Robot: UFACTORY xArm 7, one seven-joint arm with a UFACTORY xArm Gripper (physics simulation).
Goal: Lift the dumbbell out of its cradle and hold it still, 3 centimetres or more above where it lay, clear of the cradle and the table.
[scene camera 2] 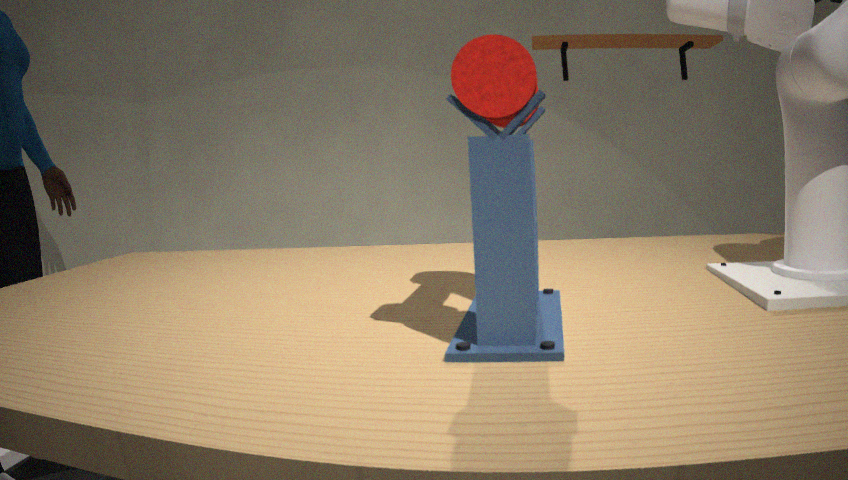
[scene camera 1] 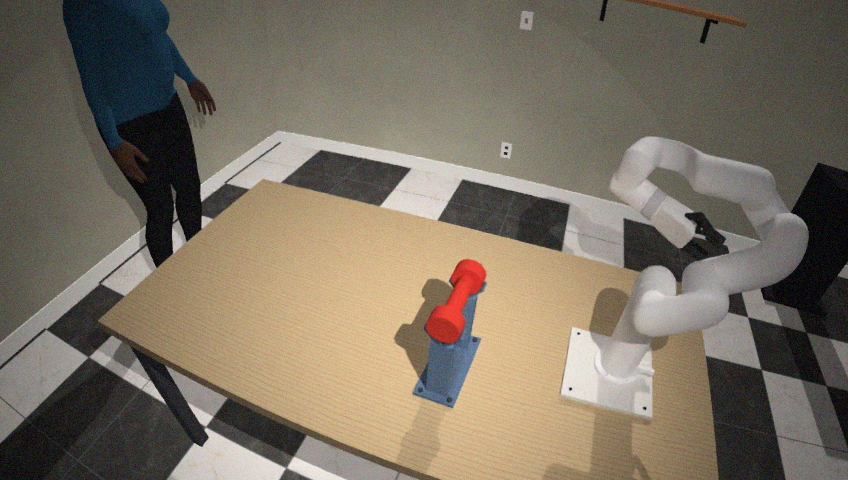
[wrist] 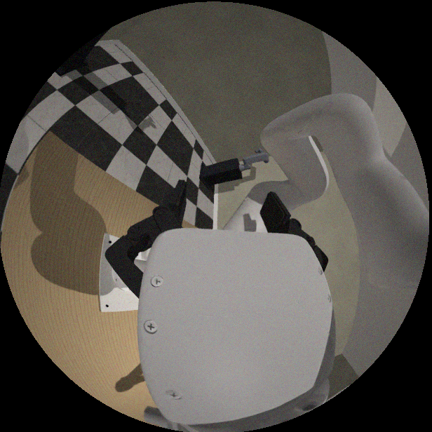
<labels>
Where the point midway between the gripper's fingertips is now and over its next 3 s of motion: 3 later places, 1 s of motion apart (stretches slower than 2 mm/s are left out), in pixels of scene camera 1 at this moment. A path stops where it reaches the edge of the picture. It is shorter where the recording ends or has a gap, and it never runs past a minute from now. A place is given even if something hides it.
My gripper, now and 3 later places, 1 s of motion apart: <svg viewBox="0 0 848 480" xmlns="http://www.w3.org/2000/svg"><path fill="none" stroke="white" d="M713 251L602 260L527 268L527 270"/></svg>
</labels>
